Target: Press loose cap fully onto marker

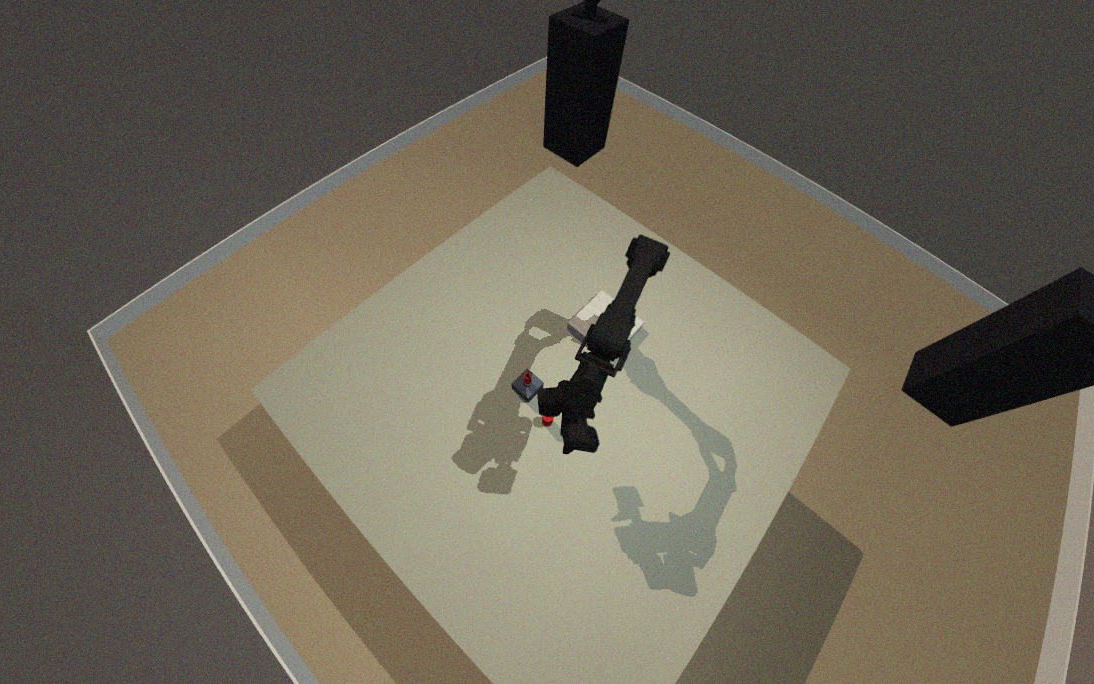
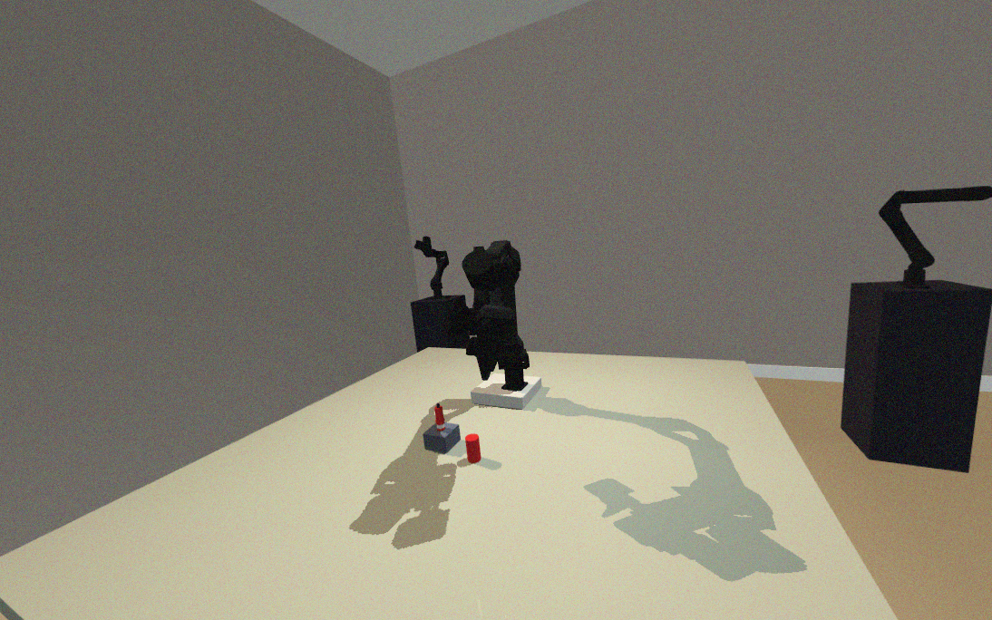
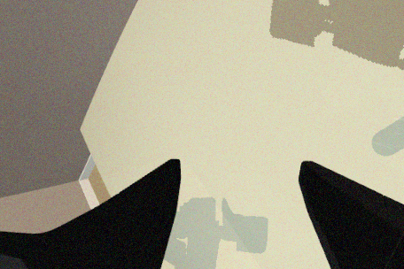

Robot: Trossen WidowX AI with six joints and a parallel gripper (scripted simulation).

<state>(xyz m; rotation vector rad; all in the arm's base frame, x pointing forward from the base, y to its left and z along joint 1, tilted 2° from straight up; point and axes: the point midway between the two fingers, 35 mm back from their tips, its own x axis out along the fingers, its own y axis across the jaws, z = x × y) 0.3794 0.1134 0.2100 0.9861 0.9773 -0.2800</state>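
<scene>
The red cap is 60 mm behind my gripper tip, 90 mm to the right of it and 200 mm below it. Also, from my gripper tip: holder block 100 mm behind, 190 mm to the right, 210 mm below.
</scene>
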